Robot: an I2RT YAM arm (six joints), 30 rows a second.
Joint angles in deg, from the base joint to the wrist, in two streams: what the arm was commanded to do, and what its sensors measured. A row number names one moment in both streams.
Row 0, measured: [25.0, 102.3, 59.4, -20.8, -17.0, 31.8]
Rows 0 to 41, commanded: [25.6, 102.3, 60.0, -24.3, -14.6, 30.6]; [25.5, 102.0, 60.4, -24.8, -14.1, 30.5]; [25.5, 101.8, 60.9, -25.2, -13.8, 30.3]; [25.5, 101.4, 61.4, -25.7, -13.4, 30.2]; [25.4, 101.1, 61.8, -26.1, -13.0, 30.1]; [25.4, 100.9, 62.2, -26.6, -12.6, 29.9]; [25.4, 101.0, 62.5, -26.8, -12.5, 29.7]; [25.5, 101.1, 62.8, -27.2, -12.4, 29.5]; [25.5, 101.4, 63.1, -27.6, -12.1, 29.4]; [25.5, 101.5, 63.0, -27.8, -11.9, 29.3]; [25.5, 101.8, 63.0, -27.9, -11.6, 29.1]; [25.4, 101.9, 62.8, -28.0, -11.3, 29.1]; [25.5, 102.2, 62.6, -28.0, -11.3, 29.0]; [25.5, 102.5, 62.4, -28.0, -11.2, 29.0]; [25.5, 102.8, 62.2, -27.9, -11.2, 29.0]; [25.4, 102.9, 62.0, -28.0, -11.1, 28.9]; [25.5, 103.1, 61.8, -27.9, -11.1, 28.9]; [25.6, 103.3, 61.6, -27.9, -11.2, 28.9]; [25.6, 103.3, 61.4, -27.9, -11.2, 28.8]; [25.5, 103.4, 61.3, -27.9, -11.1, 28.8]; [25.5, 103.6, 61.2, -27.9, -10.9, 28.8]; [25.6, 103.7, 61.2, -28.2, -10.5, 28.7]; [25.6, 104.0, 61.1, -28.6, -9.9, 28.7]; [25.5, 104.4, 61.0, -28.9, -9.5, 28.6]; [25.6, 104.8, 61.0, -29.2, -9.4, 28.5]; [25.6, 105.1, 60.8, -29.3, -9.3, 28.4]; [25.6, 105.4, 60.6, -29.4, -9.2, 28.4]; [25.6, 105.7, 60.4, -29.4, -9.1, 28.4]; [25.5, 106.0, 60.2, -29.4, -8.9, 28.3]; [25.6, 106.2, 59.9, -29.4, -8.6, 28.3]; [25.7, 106.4, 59.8, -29.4, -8.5, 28.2]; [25.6, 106.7, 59.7, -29.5, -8.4, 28.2]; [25.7, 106.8, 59.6, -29.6, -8.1, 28.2]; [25.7, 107.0, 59.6, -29.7, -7.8, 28.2]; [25.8, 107.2, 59.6, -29.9, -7.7, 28.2]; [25.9, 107.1, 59.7, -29.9, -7.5, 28.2]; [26.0, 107.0, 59.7, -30.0, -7.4, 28.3]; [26.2, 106.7, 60.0, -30.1, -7.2, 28.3]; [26.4, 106.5, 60.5, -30.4, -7.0, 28.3]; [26.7, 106.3, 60.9, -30.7, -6.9, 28.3]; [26.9, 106.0, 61.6, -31.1, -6.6, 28.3]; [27.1, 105.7, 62.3, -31.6, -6.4, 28.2]
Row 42, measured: [26.3, 104.6, 62.2, -25.9, -10.0, 28.8]
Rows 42 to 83, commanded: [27.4, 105.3, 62.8, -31.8, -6.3, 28.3]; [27.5, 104.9, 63.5, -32.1, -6.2, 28.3]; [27.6, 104.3, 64.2, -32.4, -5.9, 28.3]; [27.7, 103.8, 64.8, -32.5, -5.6, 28.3]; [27.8, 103.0, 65.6, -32.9, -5.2, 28.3]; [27.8, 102.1, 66.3, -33.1, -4.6, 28.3]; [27.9, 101.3, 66.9, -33.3, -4.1, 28.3]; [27.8, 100.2, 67.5, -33.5, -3.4, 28.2]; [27.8, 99.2, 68.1, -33.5, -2.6, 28.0]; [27.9, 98.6, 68.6, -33.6, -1.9, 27.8]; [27.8, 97.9, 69.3, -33.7, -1.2, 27.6]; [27.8, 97.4, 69.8, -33.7, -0.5, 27.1]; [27.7, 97.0, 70.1, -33.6, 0.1, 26.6]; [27.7, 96.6, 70.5, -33.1, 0.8, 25.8]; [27.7, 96.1, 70.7, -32.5, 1.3, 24.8]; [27.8, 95.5, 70.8, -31.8, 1.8, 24.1]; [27.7, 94.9, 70.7, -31.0, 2.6, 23.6]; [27.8, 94.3, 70.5, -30.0, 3.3, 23.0]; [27.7, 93.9, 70.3, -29.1, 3.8, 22.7]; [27.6, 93.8, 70.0, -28.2, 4.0, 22.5]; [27.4, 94.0, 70.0, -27.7, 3.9, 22.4]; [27.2, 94.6, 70.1, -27.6, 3.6, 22.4]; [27.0, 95.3, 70.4, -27.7, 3.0, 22.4]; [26.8, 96.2, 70.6, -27.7, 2.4, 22.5]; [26.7, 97.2, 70.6, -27.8, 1.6, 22.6]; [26.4, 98.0, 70.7, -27.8, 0.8, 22.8]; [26.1, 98.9, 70.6, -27.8, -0.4, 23.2]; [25.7, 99.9, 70.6, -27.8, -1.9, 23.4]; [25.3, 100.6, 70.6, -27.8, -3.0, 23.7]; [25.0, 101.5, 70.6, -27.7, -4.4, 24.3]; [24.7, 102.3, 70.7, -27.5, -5.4, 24.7]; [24.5, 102.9, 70.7, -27.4, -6.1, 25.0]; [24.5, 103.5, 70.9, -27.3, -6.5, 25.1]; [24.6, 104.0, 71.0, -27.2, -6.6, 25.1]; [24.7, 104.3, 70.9, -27.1, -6.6, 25.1]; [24.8, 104.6, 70.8, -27.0, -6.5, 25.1]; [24.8, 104.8, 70.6, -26.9, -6.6, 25.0]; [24.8, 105.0, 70.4, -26.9, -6.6, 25.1]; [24.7, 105.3, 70.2, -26.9, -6.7, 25.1]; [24.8, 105.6, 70.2, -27.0, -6.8, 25.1]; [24.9, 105.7, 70.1, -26.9, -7.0, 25.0]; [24.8, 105.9, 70.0, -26.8, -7.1, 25.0]
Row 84, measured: [24.8, 105.5, 70.3, -27.4, -6.1, 24.6]
